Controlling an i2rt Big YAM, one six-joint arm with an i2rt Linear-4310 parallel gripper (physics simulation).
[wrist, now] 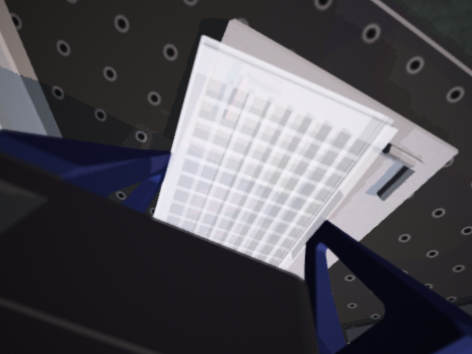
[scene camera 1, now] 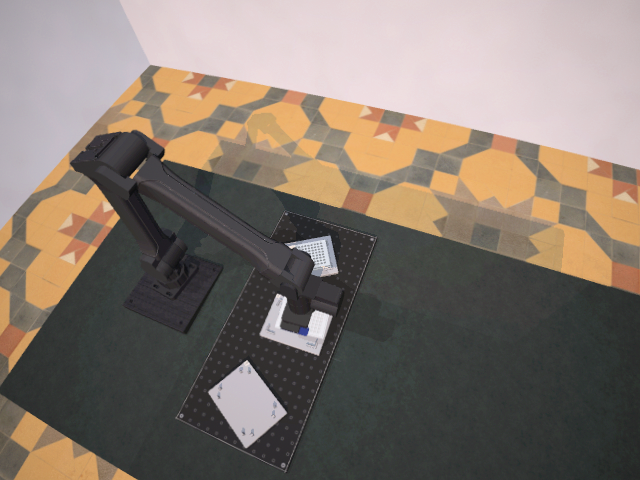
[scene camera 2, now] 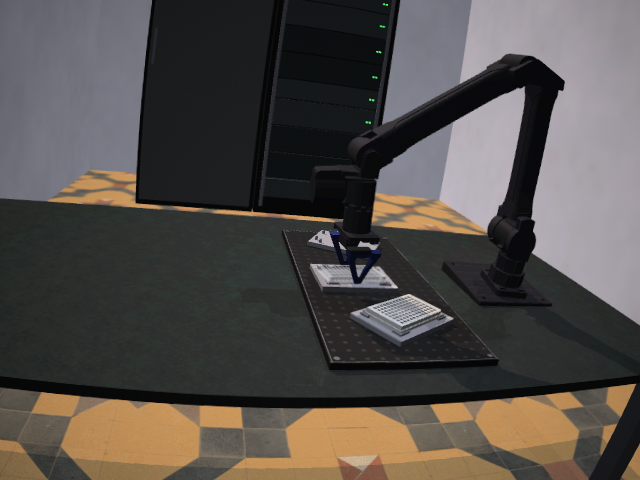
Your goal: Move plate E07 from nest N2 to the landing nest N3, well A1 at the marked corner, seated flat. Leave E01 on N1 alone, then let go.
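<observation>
My gripper (scene camera 1: 302,323) (scene camera 2: 350,272) (wrist: 244,195) is shut on a clear-white well plate, E07 (scene camera 1: 319,324) (scene camera 2: 336,273) (wrist: 280,165), one blue finger at each long side. The plate is over the middle nest (scene camera 1: 294,343) (scene camera 2: 356,288) (wrist: 360,215). In the wrist view it overlaps one corner bracket, and another bracket shows beside its edge. Whether its underside touches the nest, the nest's label and the A1 mark cannot be told. Plate E01 (scene camera 1: 317,253) (scene camera 2: 405,310) sits on nest N1 (scene camera 1: 333,260) (scene camera 2: 400,338), apart from the gripper.
A bare nest (scene camera 1: 248,403) (scene camera 2: 320,240) with corner brackets lies at the other end of the black perforated board (scene camera 1: 232,341) (scene camera 2: 336,341) (wrist: 140,65). The arm's base plate (scene camera 1: 155,307) (scene camera 2: 465,284) is beside the board. A dark cabinet (scene camera 2: 201,103) stands behind the table.
</observation>
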